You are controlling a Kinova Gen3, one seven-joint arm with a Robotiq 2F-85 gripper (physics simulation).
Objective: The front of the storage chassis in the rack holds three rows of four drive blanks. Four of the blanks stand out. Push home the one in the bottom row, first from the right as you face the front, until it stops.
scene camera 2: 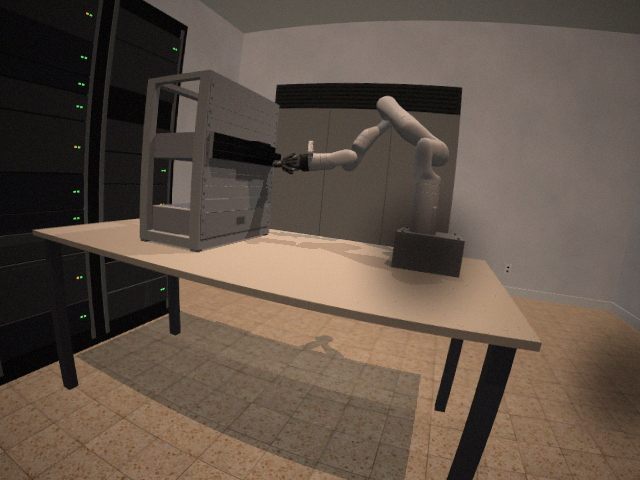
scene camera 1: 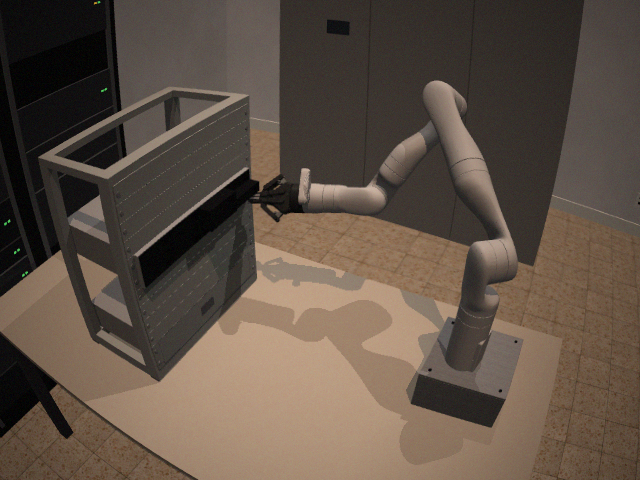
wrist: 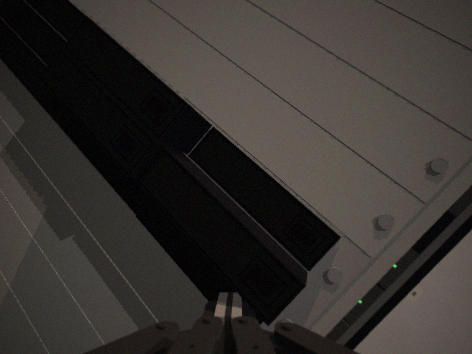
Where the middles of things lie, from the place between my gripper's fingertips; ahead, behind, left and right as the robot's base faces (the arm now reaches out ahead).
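The grey rack [scene camera 1: 172, 219] sits 100 mm ahead of my hand, and it's 20 mm below it and 220 mm to the left of it.
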